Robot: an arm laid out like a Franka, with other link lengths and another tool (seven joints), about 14 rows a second.
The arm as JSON. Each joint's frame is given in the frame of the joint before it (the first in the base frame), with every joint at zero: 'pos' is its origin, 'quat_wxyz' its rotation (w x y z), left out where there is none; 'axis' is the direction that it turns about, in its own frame. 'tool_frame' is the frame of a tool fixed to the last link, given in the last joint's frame.
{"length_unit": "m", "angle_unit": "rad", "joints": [
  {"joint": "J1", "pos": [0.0, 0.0, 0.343], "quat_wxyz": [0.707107, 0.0, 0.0, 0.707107], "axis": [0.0, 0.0, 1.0]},
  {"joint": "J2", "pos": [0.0, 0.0, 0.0], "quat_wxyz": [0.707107, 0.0, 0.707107, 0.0], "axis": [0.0, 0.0, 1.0]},
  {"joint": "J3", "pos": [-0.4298, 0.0, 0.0], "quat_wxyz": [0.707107, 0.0, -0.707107, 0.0], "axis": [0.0, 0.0, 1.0]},
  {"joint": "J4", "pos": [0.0, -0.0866, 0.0], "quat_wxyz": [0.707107, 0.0, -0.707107, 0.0], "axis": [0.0, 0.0, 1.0]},
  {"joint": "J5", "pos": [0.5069, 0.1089, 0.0], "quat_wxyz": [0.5, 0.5, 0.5, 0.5], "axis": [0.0, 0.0, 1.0]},
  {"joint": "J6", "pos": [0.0, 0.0, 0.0], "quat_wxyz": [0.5, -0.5, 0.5, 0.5], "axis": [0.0, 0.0, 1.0]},
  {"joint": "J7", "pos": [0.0, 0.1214, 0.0], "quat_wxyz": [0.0, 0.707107, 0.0, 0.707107], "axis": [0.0, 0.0, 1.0]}
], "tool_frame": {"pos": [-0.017, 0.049, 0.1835], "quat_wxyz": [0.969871, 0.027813, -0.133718, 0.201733]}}
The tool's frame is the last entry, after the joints.
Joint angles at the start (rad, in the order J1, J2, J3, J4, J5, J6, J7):
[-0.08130, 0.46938, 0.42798, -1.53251, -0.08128, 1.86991, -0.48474]
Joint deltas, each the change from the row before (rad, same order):
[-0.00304, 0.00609, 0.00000, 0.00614, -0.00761, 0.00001, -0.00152]
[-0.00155, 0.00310, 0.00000, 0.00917, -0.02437, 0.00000, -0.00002]
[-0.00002, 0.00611, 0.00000, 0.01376, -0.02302, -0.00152, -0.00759]
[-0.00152, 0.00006, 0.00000, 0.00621, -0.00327, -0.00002, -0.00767]
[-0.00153, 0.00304, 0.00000, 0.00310, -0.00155, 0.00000, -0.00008]
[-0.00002, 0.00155, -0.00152, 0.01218, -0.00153, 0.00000, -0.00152]
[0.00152, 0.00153, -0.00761, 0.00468, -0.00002, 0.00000, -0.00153]
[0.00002, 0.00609, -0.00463, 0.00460, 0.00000, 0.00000, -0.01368]
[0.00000, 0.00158, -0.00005, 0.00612, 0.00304, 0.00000, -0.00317]
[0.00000, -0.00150, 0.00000, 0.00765, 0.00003, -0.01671, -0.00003]
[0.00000, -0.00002, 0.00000, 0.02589, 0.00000, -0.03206, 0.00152]
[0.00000, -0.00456, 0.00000, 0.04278, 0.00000, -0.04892, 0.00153]
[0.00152, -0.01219, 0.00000, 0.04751, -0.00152, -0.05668, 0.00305]
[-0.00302, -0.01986, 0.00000, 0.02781, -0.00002, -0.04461, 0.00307]
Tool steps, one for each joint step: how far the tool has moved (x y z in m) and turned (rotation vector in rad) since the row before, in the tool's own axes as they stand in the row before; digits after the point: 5 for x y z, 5 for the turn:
[0.00490, -0.00164, -0.00065, 0.00060, 0.00469, -0.00002]
[0.00493, -0.00196, -0.00487, 0.00333, 0.02256, -0.00573]
[0.00466, -0.00326, -0.00488, 0.00143, 0.02039, -0.01336]
[0.00169, -0.00109, -0.00429, 0.00395, 0.00377, -0.00765]
[0.00216, -0.00073, -0.00011, 0.00078, 0.00025, 0.00133]
[0.00119, -0.00255, -0.00633, 0.01015, 0.00282, -0.00167]
[0.00442, -0.00047, -0.00208, 0.00301, 0.00271, 0.00394]
[0.00549, -0.00111, 0.00109, -0.00387, -0.00072, -0.00791]
[-0.00007, -0.00151, -0.00235, 0.00439, -0.00276, -0.00265]
[-0.00086, 0.00160, -0.00440, -0.00727, 0.00002, 0.00303]
[-0.00147, 0.00075, -0.01294, -0.00488, 0.00024, 0.00656]
[-0.00399, 0.00205, -0.02499, -0.00066, 0.00288, 0.00768]
[-0.00805, 0.00513, -0.03233, 0.00268, 0.00768, 0.00711]
[-0.00625, 0.00921, -0.02808, 0.00309, 0.00816, 0.00919]

